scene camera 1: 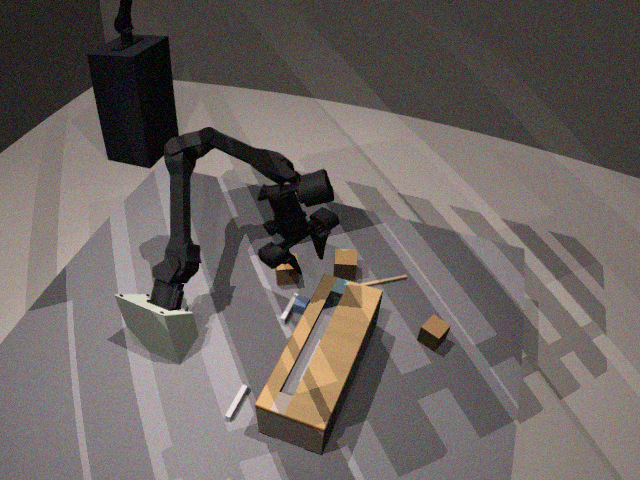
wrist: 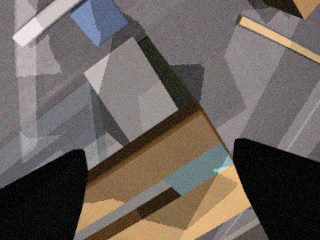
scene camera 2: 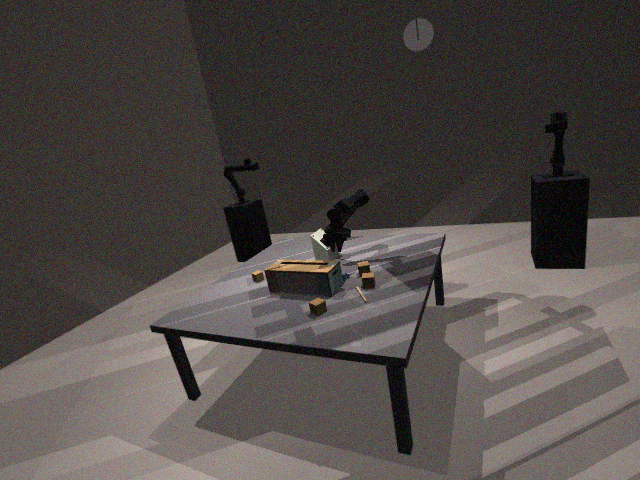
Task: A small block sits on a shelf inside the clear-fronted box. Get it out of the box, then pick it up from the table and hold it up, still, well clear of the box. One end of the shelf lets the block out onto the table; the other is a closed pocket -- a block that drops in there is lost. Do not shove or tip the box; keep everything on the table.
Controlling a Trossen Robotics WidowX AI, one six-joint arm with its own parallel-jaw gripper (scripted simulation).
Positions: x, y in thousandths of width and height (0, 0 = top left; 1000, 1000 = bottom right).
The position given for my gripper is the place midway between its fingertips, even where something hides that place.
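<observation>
Scene camera 1 gives you my gripper (scene camera 1: 485, 555) along with a long tan box (scene camera 1: 476, 824). On the wrist view there's my gripper again (wrist: 505, 648), and the box (wrist: 483, 660) is there too. Scene camera 2 also shows that box (scene camera 2: 491, 578).
</observation>
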